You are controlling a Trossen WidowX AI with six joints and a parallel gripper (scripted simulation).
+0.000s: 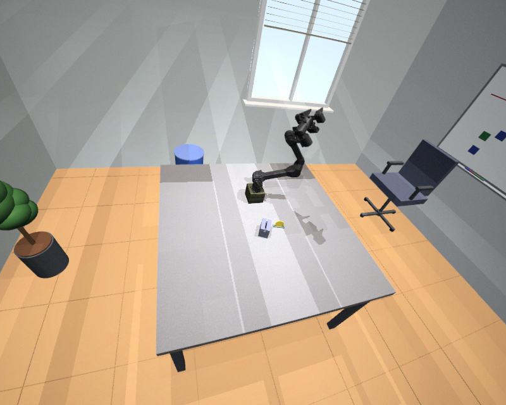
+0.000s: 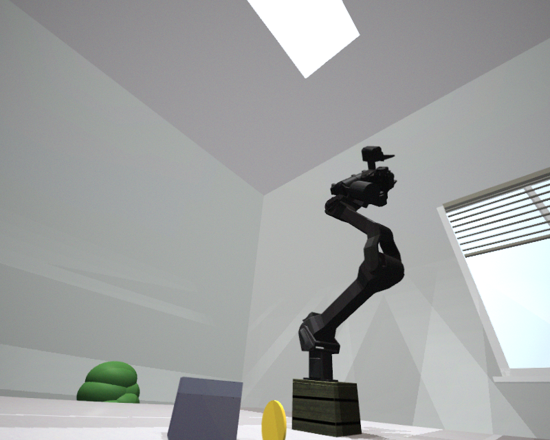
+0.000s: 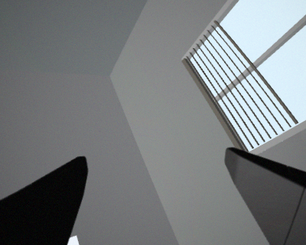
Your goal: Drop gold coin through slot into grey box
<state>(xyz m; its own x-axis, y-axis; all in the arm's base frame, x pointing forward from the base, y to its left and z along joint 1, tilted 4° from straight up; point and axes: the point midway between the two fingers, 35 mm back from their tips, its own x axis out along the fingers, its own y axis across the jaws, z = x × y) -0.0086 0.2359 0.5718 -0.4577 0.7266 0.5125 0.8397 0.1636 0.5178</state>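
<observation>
Right now my gripper tip is 28 cm short of the gold coin, 23 cm to the left of it and 65 cm above it.
</observation>
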